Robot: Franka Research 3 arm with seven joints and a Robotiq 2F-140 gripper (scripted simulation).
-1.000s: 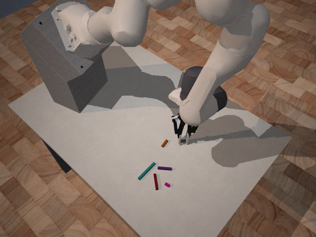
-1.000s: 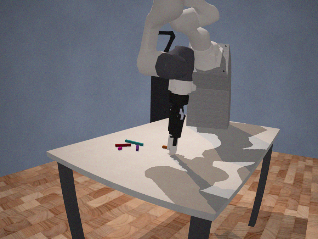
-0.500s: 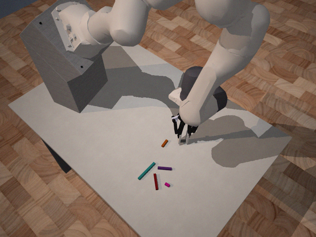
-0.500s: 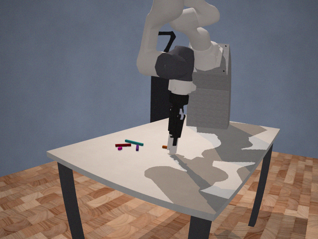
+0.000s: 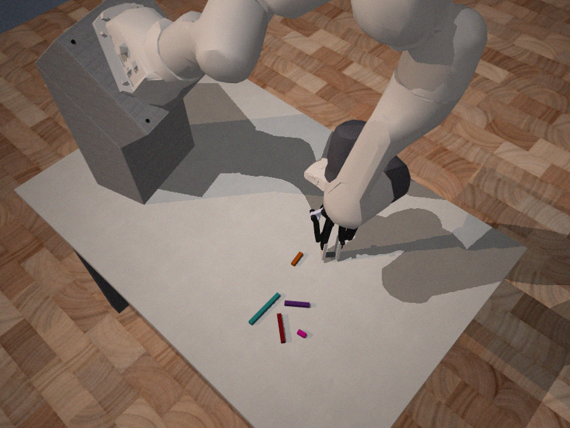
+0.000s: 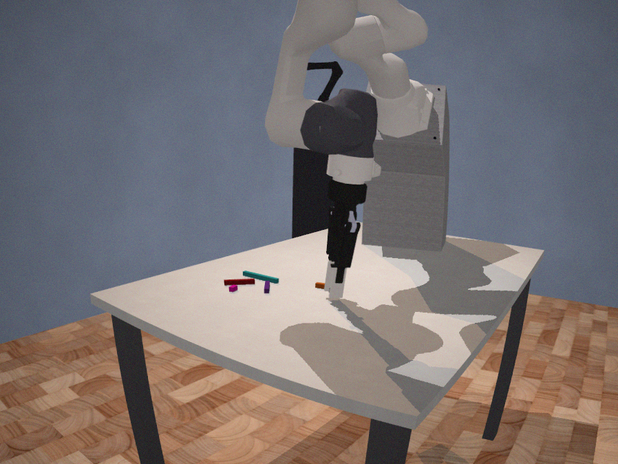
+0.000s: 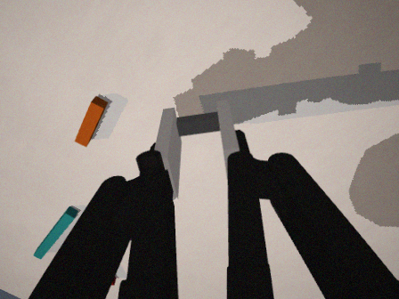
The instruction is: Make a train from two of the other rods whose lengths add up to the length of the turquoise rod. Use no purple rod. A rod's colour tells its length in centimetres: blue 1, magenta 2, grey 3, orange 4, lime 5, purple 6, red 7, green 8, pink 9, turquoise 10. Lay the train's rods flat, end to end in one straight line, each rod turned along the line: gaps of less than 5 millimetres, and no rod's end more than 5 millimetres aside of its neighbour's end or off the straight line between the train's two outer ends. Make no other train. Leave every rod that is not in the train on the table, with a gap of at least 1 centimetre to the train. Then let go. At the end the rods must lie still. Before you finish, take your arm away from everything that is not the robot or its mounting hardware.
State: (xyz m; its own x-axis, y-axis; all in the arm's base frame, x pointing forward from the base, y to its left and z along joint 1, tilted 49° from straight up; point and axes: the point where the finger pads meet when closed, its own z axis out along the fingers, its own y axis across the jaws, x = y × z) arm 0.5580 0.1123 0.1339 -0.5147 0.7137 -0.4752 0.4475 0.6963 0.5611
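Now: hand 3 cm above the grey rod. Round my hand: turquoise rod 22 cm to the right, 4 cm below; purple rod 5 cm ahead, 15 cm to the right, 4 cm below; orange rod 5 cm behind, 7 cm to the right, 4 cm below.
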